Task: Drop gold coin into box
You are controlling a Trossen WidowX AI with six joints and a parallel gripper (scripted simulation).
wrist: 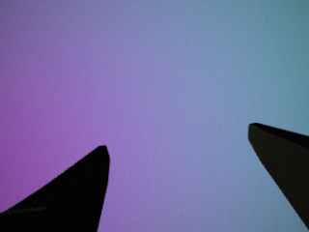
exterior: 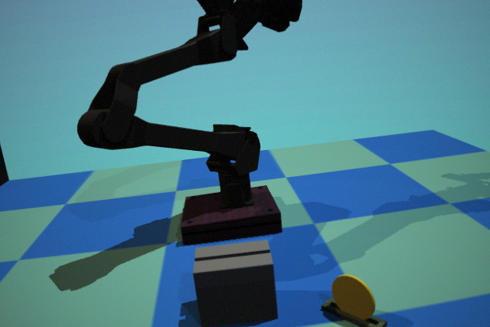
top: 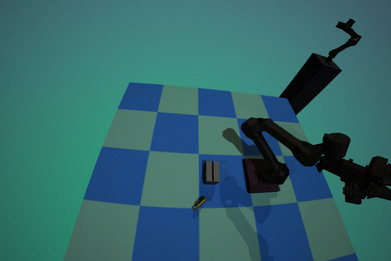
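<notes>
Now: the gold coin 460 mm ahead of my gripper tip, 430 mm below it and 10 mm to the right of it.
</notes>
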